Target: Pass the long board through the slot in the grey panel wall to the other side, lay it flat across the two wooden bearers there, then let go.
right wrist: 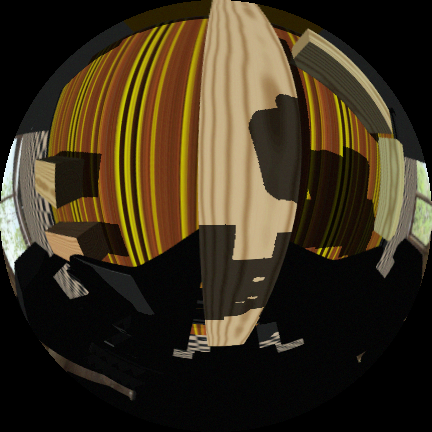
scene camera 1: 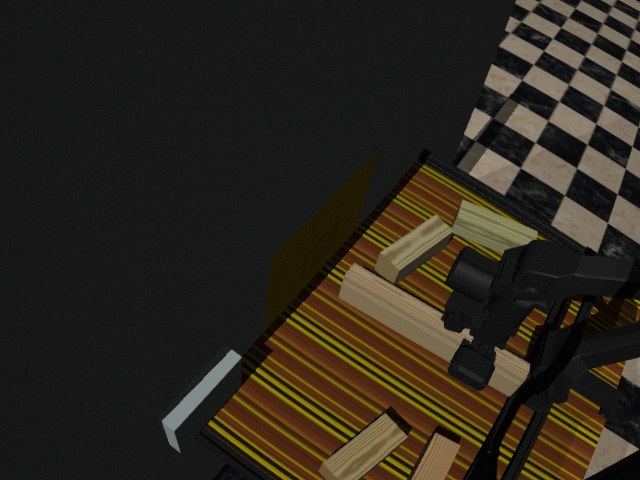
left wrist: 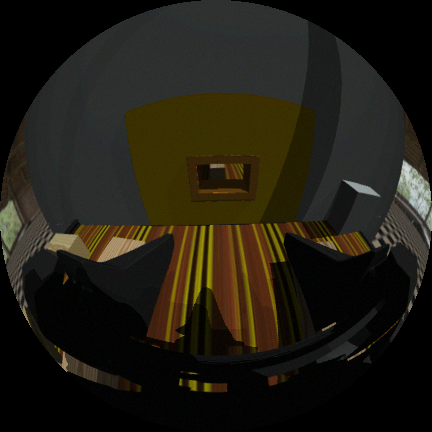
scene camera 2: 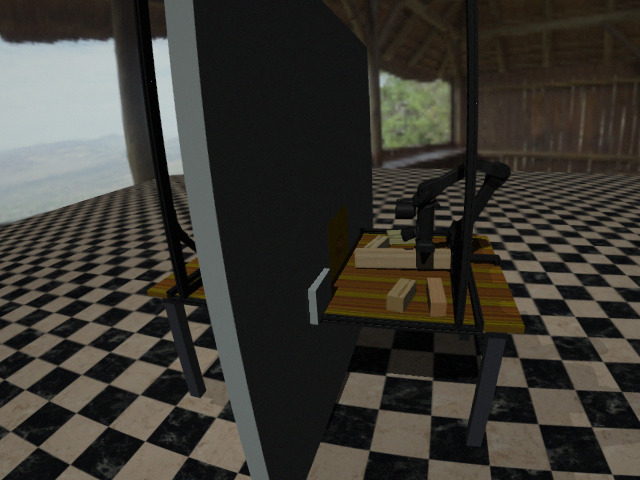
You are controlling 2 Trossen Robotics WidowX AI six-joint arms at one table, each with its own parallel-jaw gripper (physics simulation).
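Frame: origin at the left arm's base, x down, y ahead, z right, level; millimetres.
Where they show: left gripper, fingertip midpoint: [left wrist: 230, 239]; right gripper, fingertip midpoint: [right wrist: 230, 232] [scene camera 2: 422, 262]; right arm's base, origin of the base link: [scene camera 1: 535, 392].
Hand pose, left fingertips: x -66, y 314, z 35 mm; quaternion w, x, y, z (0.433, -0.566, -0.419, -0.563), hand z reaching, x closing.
Note:
Things, the pixels of their centre, and the offset from my left fingertips. "pt": a spot on its surface instead.
- long board, body centre: [right wrist: 238, 113] [scene camera 1: 434, 331] [left wrist: 215, 160] [scene camera 2: 402, 258] dx +43, dy +393, dz -13 mm
- pale green block, body centre: [scene camera 1: 494, 231] [right wrist: 392, 188] [scene camera 2: 406, 236] dx +61, dy +390, dz -302 mm
- light grey block, surface spot: [scene camera 1: 201, 387] pt dx -15, dy +185, dz +307 mm
The long board [scene camera 1: 392, 312] [scene camera 2: 385, 258] [right wrist: 235, 125] lies level on the right arm's side, in or just above the table plane; I cannot tell whether it touches the table. Its far end points toward the grey panel wall [scene camera 1: 155, 155] [scene camera 2: 284, 155] [left wrist: 220, 50] and stands apart from it. My right gripper [scene camera 1: 466, 338] [scene camera 2: 424, 255] [right wrist: 230, 232] is shut on the board toward its rear end. My left gripper [left wrist: 230, 239] is open and empty, facing the slot's brown frame [left wrist: 254, 180] from the other side. Pale wood shows partly around its fingers; I cannot tell which pieces are the bearers.
Loose wooden blocks [scene camera 1: 413, 248] [scene camera 2: 400, 294] [right wrist: 345, 80] lie on both sides of the board. A pale green block [scene camera 1: 493, 227] [right wrist: 390, 185] is near the table's edge. A light grey block [scene camera 1: 201, 387] [scene camera 2: 318, 297] juts from the wall. A black post [scene camera 2: 471, 129] stands near the right arm.

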